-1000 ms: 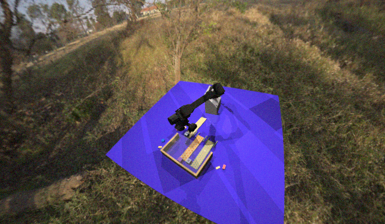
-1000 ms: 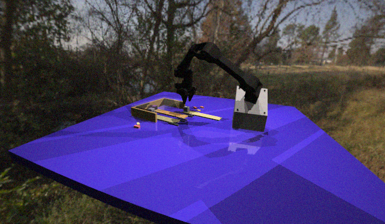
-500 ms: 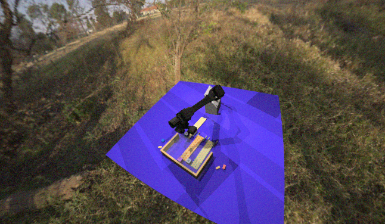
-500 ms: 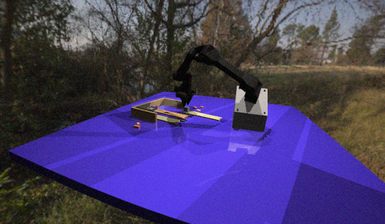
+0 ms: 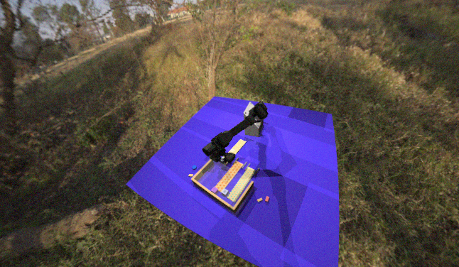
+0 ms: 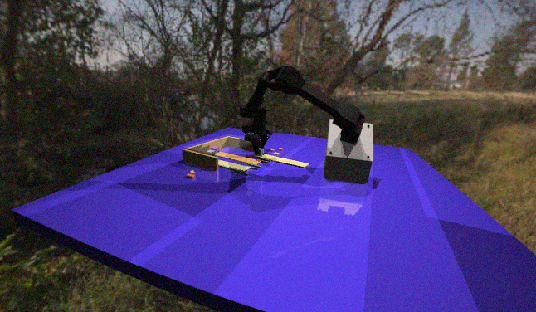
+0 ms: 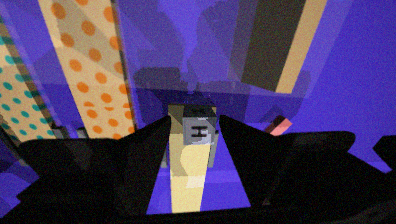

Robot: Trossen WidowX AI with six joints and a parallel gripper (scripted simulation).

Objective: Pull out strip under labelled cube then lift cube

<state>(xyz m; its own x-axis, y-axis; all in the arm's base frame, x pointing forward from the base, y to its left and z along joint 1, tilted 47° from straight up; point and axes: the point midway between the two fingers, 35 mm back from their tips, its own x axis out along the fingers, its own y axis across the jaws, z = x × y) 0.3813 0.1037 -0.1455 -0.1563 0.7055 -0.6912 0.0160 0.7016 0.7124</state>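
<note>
Now: gripper tip 120 mm past the strip, 10 mm to the right of it and 20 mm above it. Round my gripper tip: blue disc 130 mm ahead, 150 mm to the right, 10 mm below.
</note>
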